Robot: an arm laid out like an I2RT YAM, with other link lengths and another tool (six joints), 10 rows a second.
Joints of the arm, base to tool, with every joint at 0 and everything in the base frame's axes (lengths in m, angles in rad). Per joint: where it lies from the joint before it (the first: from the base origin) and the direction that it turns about. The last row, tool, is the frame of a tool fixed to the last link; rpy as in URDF.
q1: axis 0 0 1 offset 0 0 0.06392
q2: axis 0 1 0 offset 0.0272 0.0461 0.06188
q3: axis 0 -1 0 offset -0.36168 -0.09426 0
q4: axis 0 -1 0 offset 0.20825 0.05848 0.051
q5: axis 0 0 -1 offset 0.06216 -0.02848 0.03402
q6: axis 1 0 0 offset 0.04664 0 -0.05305
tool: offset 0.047 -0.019 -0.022 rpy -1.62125 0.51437 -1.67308
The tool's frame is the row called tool.
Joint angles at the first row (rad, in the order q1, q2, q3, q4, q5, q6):
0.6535, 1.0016, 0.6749, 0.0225, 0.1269, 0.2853
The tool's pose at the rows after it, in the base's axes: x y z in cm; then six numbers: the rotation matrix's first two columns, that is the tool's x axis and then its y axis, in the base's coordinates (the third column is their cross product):
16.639 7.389 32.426 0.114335 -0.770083 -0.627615 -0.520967 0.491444 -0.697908
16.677 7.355 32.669 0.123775 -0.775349 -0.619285 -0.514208 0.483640 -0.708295
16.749 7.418 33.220 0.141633 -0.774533 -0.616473 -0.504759 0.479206 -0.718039
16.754 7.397 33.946 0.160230 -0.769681 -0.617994 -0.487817 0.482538 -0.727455
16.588 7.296 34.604 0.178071 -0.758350 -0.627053 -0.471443 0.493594 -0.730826
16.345 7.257 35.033 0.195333 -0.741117 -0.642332 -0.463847 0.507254 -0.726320
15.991 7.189 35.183 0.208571 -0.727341 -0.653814 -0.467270 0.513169 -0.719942
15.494 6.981 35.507 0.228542 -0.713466 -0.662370 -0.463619 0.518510 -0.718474
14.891 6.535 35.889 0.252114 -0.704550 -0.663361 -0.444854 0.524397 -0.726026
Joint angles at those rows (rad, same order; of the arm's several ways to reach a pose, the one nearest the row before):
0.6534, 0.9929, 0.6756, 0.0228, 0.1303, 0.2771
0.6534, 0.9913, 0.6824, 0.0200, 0.1317, 0.2626
0.6534, 0.9887, 0.6969, 0.0192, 0.1271, 0.2489
0.6535, 0.9805, 0.7130, 0.0210, 0.1264, 0.2382
0.6535, 0.9655, 0.7232, 0.0262, 0.1235, 0.2362
0.6535, 0.9505, 0.7256, 0.0360, 0.1128, 0.2437
0.6534, 0.9352, 0.7242, 0.0355, 0.0974, 0.2515
0.6535, 0.9116, 0.7254, 0.0325, 0.0831, 0.2531
0.6535, 0.8790, 0.7230, 0.0338, 0.0790, 0.2434

